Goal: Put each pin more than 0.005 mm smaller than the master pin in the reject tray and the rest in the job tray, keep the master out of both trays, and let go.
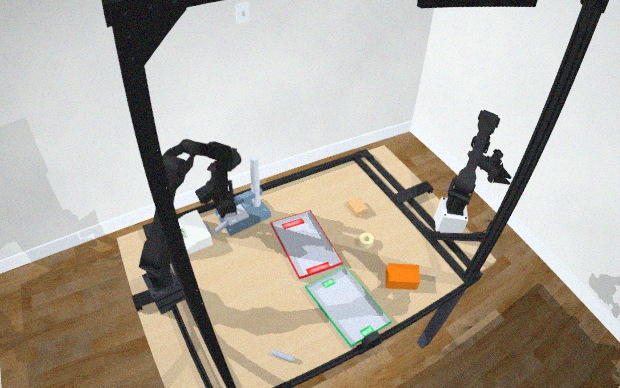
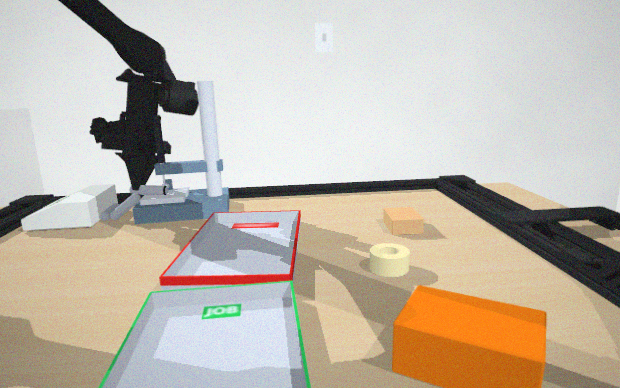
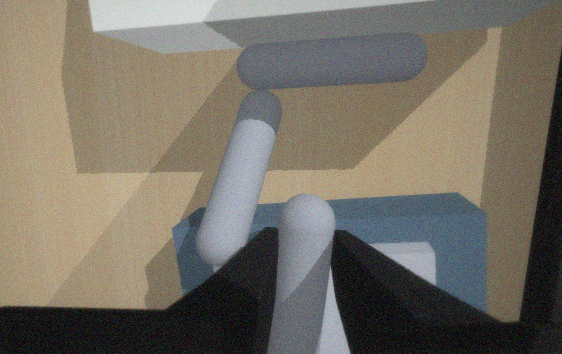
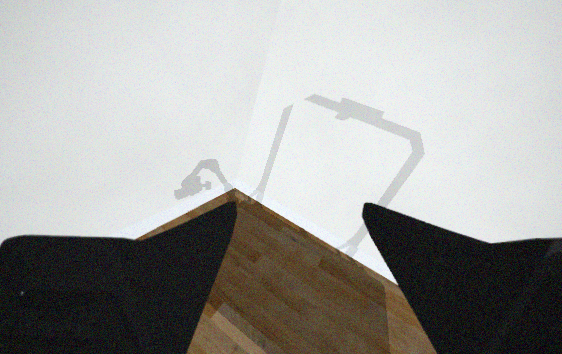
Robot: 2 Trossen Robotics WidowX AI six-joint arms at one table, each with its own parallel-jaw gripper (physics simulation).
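Pixels of known places: left gripper, between the fingertips: (image 1: 221, 216) (image 2: 137, 190) (image 3: 304, 241); right gripper, between the fingertips: (image 1: 510, 181) (image 4: 299, 208); left arm's base, origin of its link: (image 1: 160, 280); right arm's base, origin of its link: (image 1: 454, 208).
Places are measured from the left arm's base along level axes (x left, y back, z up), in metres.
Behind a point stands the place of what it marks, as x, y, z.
My left gripper (image 1: 228, 214) @(0.174, -0.306, -0.049) (image 2: 139, 187) @(0.174, -0.306, -0.049) (image 3: 304, 241) @(0.174, -0.306, -0.049) is shut on a grey pin (image 2: 153, 190) @(0.159, -0.338, -0.049) (image 3: 304, 265) @(0.175, -0.310, -0.040), held level at the pale plate of the blue gauge stand (image 1: 264, 212) @(0.124, -0.454, -0.070) (image 2: 215, 200) @(0.131, -0.454, -0.071) (image 3: 410, 207) @(0.214, -0.307, -0.082); whether it touches the plate is unclear. A second pin (image 1: 222, 228) @(0.139, -0.289, -0.069) (image 2: 124, 206) @(0.139, -0.287, -0.071) (image 3: 237, 185) @(0.150, -0.288, -0.062) leans on the stand's edge. A third pin (image 3: 332, 62) @(0.188, -0.248, -0.082) lies beside the white box. Another pin (image 1: 283, 356) @(-0.374, -0.204, -0.083) lies near the front edge. No pin shows in the red reject tray (image 1: 318, 269) @(-0.167, -0.481, -0.098) (image 2: 225, 280) @(-0.184, -0.479, -0.085) or green job tray (image 1: 328, 283) @(-0.231, -0.474, -0.098) (image 2: 221, 311) @(-0.230, -0.475, -0.098). My right gripper (image 4: 299, 208) @(-0.350, -1.352, 0.010) is open, away from the table.
The white box (image 1: 200, 235) @(0.136, -0.202, -0.050) (image 2: 70, 212) @(0.116, -0.201, -0.068) (image 3: 150, 40) @(0.123, -0.233, -0.069) stands left of the gauge stand. The stand's tall column (image 1: 255, 180) @(0.162, -0.445, 0.060) (image 2: 209, 140) @(0.161, -0.451, 0.040) rises beside my left gripper. An orange block (image 1: 402, 276) @(-0.371, -0.665, -0.053) (image 2: 470, 330) @(-0.381, -0.669, -0.053), yellow ring (image 1: 362, 241) @(-0.170, -0.665, -0.076) (image 2: 389, 266) @(-0.192, -0.677, -0.086) and small tan block (image 1: 357, 206) @(-0.032, -0.757, -0.075) (image 2: 403, 221) @(-0.057, -0.752, -0.079) are right of the trays.
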